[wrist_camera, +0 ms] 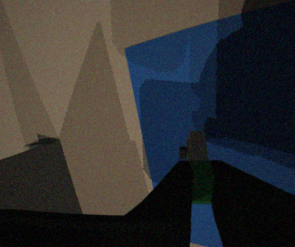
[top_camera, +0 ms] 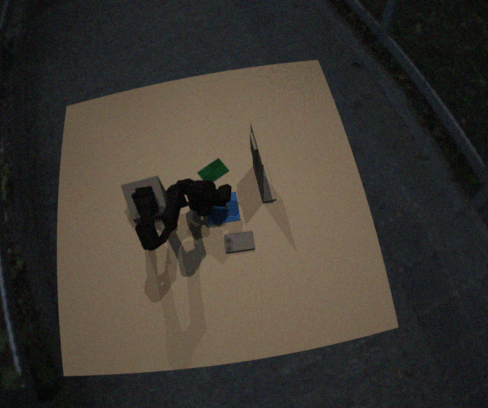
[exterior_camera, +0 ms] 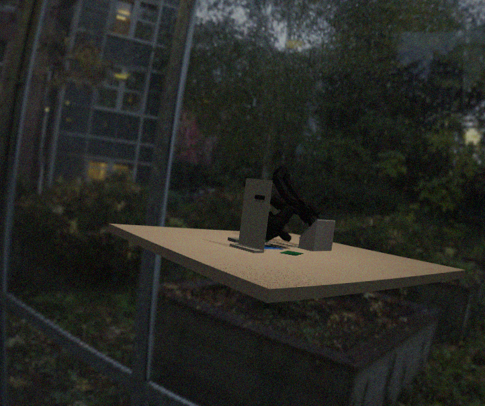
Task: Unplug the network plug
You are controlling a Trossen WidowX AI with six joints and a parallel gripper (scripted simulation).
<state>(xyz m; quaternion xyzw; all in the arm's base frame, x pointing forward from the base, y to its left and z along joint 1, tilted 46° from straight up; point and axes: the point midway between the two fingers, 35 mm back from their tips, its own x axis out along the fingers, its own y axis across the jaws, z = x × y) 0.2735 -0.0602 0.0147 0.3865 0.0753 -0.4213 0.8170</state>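
My gripper tip is 30 mm above the blue marked square and 10 mm past it. Round my gripper tip: upright grey panel (150 mm ahead, 110 mm above, 90 mm to the left); then green patch (170 mm to the left, 30 mm below, 30 mm behind); then flat grey plate (150 mm to the right, 30 mm ahead, 20 mm below).
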